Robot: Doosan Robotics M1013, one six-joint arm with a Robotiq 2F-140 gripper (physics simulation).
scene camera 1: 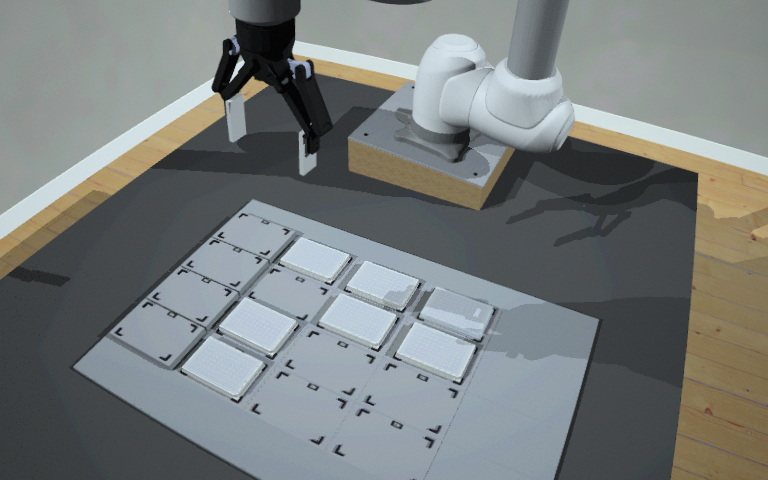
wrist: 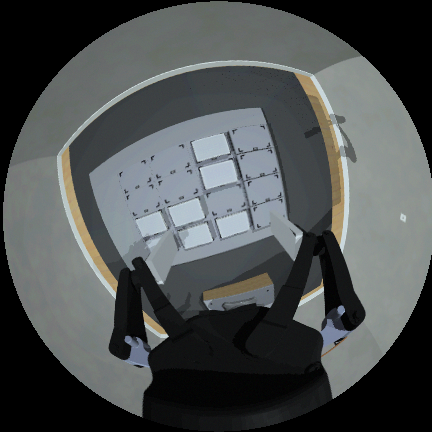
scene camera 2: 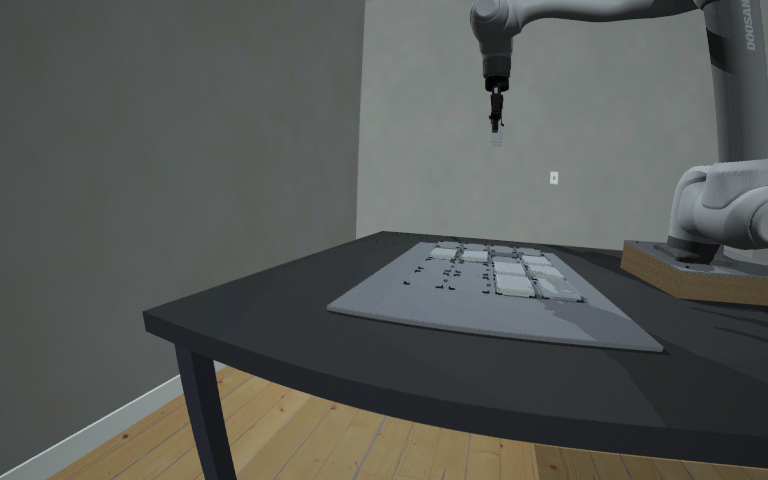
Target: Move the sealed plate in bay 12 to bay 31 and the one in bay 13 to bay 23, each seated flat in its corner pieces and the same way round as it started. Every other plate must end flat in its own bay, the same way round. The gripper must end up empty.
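Places are measured from the arm's base along level axes (x ahead, y left, z up), in centimetres.
Where they show: gripper, fingertip midpoint: (scene camera 1: 271,152) (wrist: 221,230) (scene camera 2: 496,144); arm's base, origin of the base link: (scene camera 1: 438,135) (scene camera 2: 691,256).
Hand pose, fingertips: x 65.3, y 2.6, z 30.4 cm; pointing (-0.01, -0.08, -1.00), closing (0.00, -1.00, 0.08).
Note:
Things, the pixels of their top centre, and the offset from my fingertips. "spot": a spot on its surface instead. Level surfaces: height alone.
- left plate, middle of its top: (scene camera 1: 314,257) (scene camera 2: 535,259) (wrist: 233,224) dx -15.8, dy -6.7, dz -37.2 cm
- middle plate, middle of its top: (scene camera 1: 382,282) (scene camera 2: 544,270) (wrist: 194,236) dx -17.2, dy +9.7, dz -37.2 cm
- grey board, surface spot: (scene camera 2: 487,322) spot: dx -3.5, dy +51.0, dz -38.6 cm
- dark table, its level: dz -39.6 cm
Seven pale plates lie flat in marked bays; no bay numbers are readable. Nearest the base stand a left plate (scene camera 1: 315,258) (scene camera 2: 536,260) (wrist: 233,224), a middle plate (scene camera 1: 382,283) (scene camera 2: 546,272) (wrist: 195,235) and a greyer, shadowed plate (scene camera 1: 457,312) (scene camera 2: 560,289), partly hidden by a finger in the wrist view. Behind them are two more plates, one (scene camera 1: 357,318) (wrist: 187,212) and another (scene camera 1: 434,349) (scene camera 2: 514,284) (wrist: 151,224). Two further plates, one (scene camera 1: 258,325) (wrist: 218,173) and another (scene camera 1: 223,366) (wrist: 211,147), are farther out. My gripper (scene camera 1: 271,155) (scene camera 2: 496,141) (wrist: 221,230) is open and empty, high above the table.
The bays lie on a grey board (scene camera 1: 526,396) (scene camera 2: 487,322) on a dark table (scene camera 1: 640,350) (scene camera 2: 368,362). Bays at the left of scene camera 1 are raised and hold no plates. The robot's base stands on a wooden block (scene camera 1: 416,172) (scene camera 2: 651,271) behind the board.

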